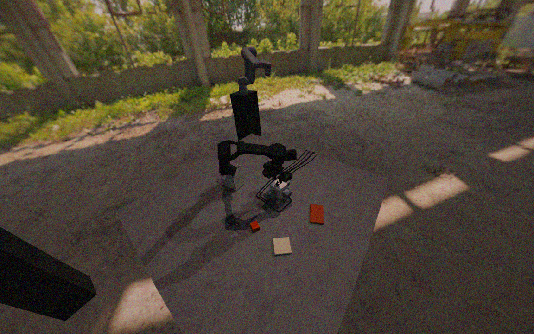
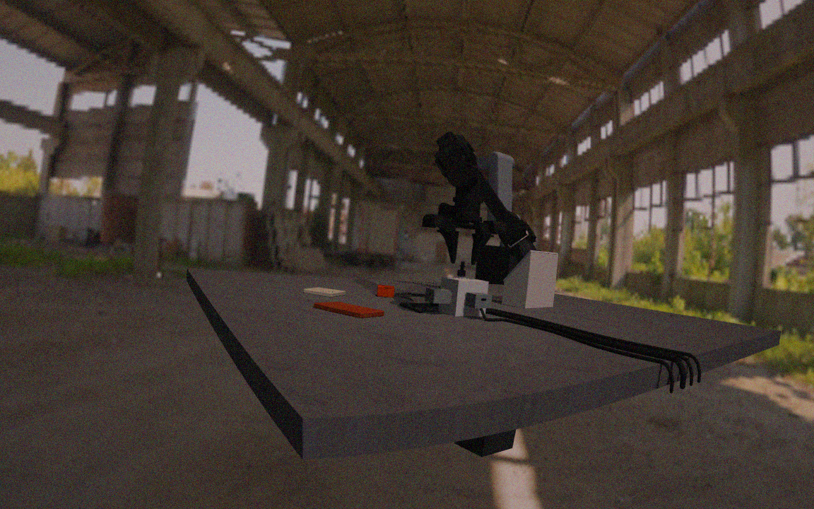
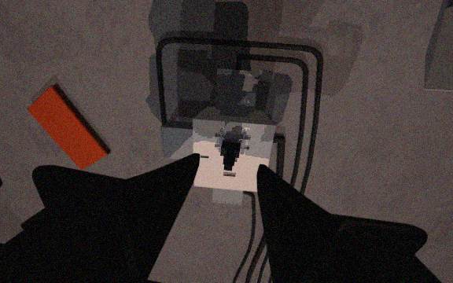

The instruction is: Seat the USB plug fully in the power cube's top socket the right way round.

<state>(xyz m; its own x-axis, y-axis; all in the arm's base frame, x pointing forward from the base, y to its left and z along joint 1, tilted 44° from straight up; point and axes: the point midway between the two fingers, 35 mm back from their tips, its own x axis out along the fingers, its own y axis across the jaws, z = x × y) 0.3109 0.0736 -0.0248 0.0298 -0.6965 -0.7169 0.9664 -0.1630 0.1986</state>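
Right now my gripper tip is 20 mm above the black USB plug. From my gripper tip the other things lie so: red block: 20 mm ahead, 270 mm to the right, 90 mm below; then orange flat slab: 260 mm ahead, 20 mm to the right, 100 mm below; then beige tile: 200 mm ahead, 280 mm to the right, 100 mm below.
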